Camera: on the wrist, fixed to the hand. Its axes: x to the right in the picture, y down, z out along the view.
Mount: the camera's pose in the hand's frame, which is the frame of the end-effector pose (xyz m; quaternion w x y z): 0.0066 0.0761 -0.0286 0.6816 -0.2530 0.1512 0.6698
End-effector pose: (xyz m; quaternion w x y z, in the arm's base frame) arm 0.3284 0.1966 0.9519 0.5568 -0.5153 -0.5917 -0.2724
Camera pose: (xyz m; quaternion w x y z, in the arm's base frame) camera 0.4097 0.1974 0.9456 0.5211 -0.8473 0.0950 -0.0403
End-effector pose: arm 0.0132 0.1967 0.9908 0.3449 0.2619 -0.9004 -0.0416
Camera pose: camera -0.0062 0.2618 1.0359 0.4653 -0.5055 -0.7264 0.0145
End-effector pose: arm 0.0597 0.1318 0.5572 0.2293 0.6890 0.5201 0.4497
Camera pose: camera 0.0744 0.1066 0.6334 0.0492 -0.6919 0.1861 -0.6958
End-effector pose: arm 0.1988 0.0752 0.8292 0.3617 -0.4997 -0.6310 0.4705
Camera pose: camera 0.2458 0.0927 0.7649 0.0996 0.9258 0.1597 -0.3277
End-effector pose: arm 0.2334 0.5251 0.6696 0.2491 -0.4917 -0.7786 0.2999
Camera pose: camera 0.2972 0.5631 0.6359 0.0378 0.9650 0.2396 -0.0999
